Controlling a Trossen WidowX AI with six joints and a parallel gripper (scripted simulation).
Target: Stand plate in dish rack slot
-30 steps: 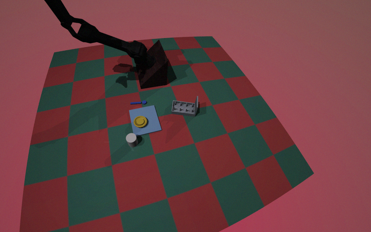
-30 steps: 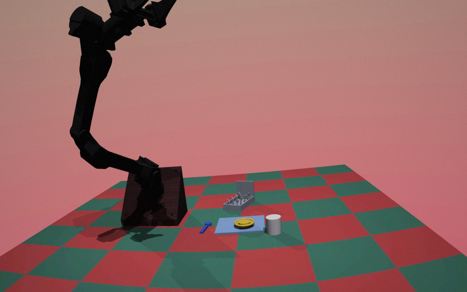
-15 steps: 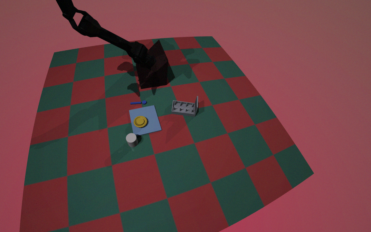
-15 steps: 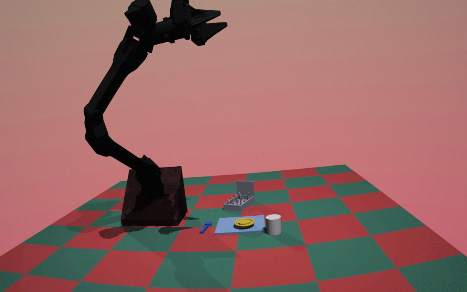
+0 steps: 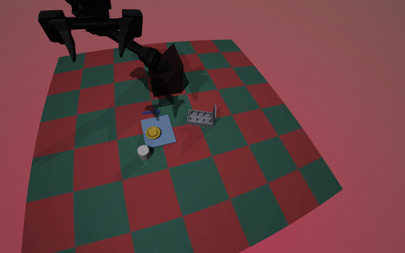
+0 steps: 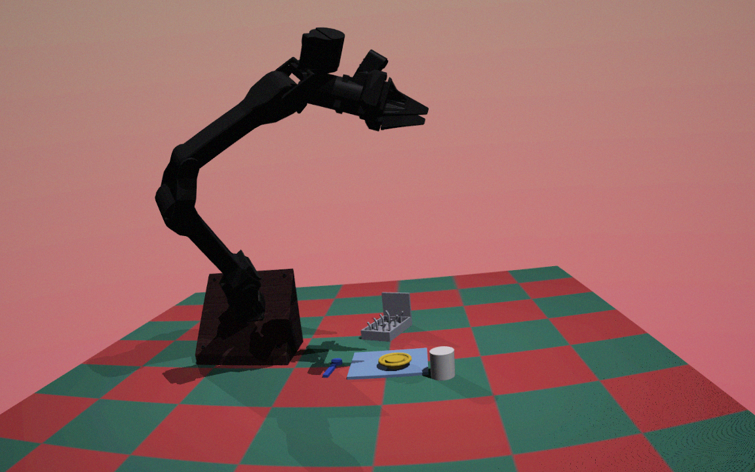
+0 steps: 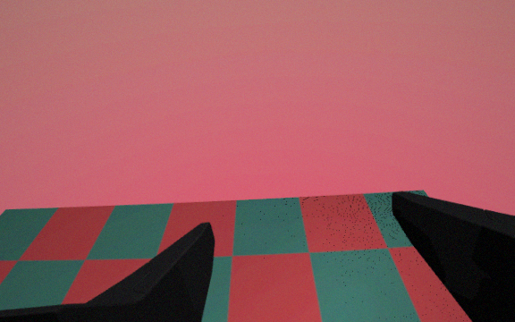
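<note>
My gripper tip is 90 mm past the yellow plate, 80 mm to the right of it and 440 mm above it. Round my gripper tip: blue spoon 210 mm behind, 110 mm to the left, 450 mm below; then white cup 30 mm to the left, 430 mm below; then light blue mat 100 mm behind, 110 mm to the left, 450 mm below.
</note>
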